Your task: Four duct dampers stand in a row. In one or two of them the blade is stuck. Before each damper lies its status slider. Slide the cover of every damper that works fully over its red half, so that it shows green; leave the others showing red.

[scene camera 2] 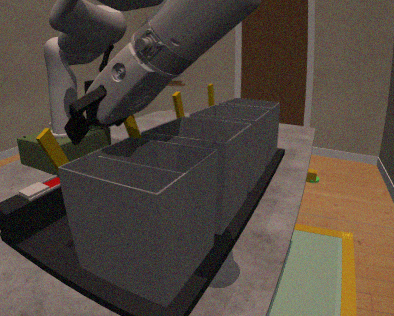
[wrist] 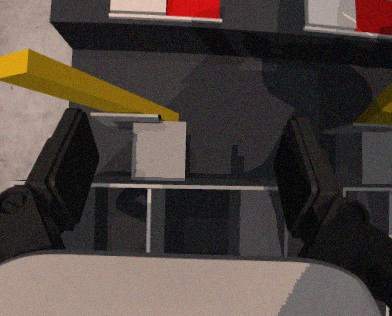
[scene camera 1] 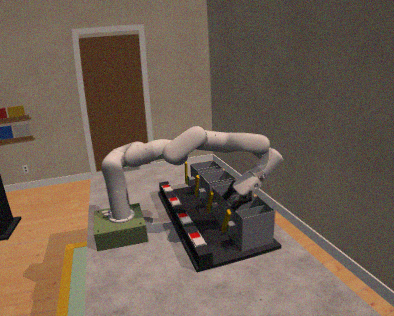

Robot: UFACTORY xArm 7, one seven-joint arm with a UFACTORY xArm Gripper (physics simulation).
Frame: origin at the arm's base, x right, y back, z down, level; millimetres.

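Seen in the pictures: gripper, fingertip midpoint: [scene camera 2: 93, 127] [wrist: 186, 136] [scene camera 1: 227, 203]; arm's base at its link origin: [scene camera 1: 121, 216].
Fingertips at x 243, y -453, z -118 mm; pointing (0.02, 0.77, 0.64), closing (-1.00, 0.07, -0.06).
Offsets run from my fingertips to a thing's top centre. "spot": to the spot under its first point. Level surfaces: height alone.
Four grey box-shaped dampers stand in a row; the nearest damper {spot: dx +87, dy -77, dz +96 mm} [scene camera 1: 252, 230] [scene camera 2: 140, 230] is open on top. Its yellow lever {dx +47, dy +24, dz -12 mm} [scene camera 1: 226, 221] [scene camera 2: 52, 147] [wrist: 95, 90] leans over. The other levers [scene camera 1: 210, 202] [scene camera 1: 197, 185] [scene camera 1: 186, 172] stand nearer upright in scene camera 1. The nearest status slider [scene camera 1: 196, 238] [scene camera 2: 40, 188] [wrist: 165, 7] shows red beside its pale cover. The other sliders [scene camera 1: 184, 217] [scene camera 1: 174, 200] [scene camera 1: 166, 187] also show red. My gripper [scene camera 2: 82, 117] [wrist: 186, 136] is open and empty above the nearest damper's front edge; the lever's base and pale hub {spot: dx +16, dy -2, dz +89 mm} [wrist: 160, 150] show between its fingers.
The dampers and the raised slider rail [wrist: 160, 37] share a black base plate {dz +190 mm} [scene camera 1: 215, 260] on a grey table {dz +208 mm} [scene camera 1: 150, 280]. The arm's green base block [scene camera 1: 121, 235] stands beyond the rail. The other levers and box walls rise along the row beside the gripper.
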